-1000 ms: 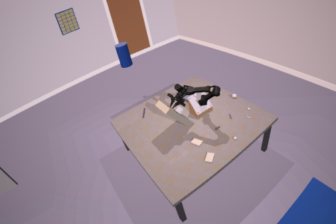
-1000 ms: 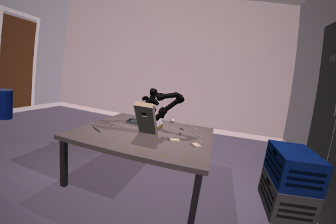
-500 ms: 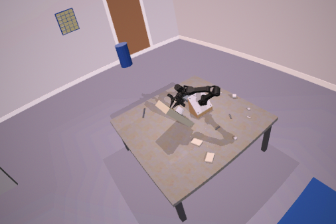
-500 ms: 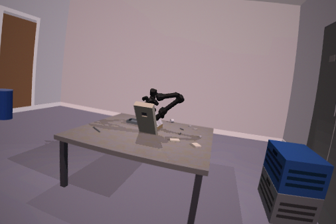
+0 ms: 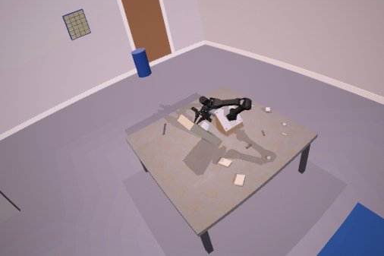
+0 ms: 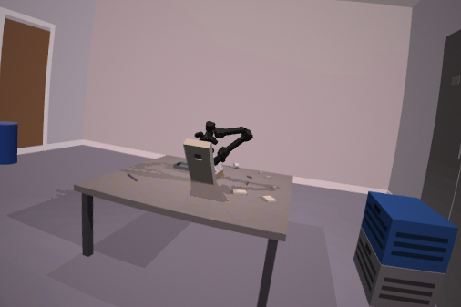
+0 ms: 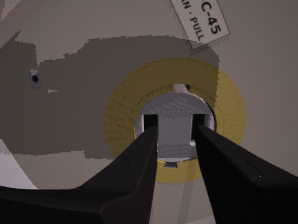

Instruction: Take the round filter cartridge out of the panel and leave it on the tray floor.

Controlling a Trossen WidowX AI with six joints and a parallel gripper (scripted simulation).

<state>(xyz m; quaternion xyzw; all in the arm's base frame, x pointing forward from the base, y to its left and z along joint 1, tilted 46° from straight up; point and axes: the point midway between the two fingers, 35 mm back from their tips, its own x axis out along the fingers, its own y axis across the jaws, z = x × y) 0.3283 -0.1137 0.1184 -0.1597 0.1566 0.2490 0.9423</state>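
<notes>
My gripper tip is 10 mm short of the white round filter cartridge and 10 mm above it. Round my gripper tip: service panel (80 mm below, 30 mm behind); then shallow grey tray (420 mm behind, 290 mm to the right, 240 mm below).
</notes>
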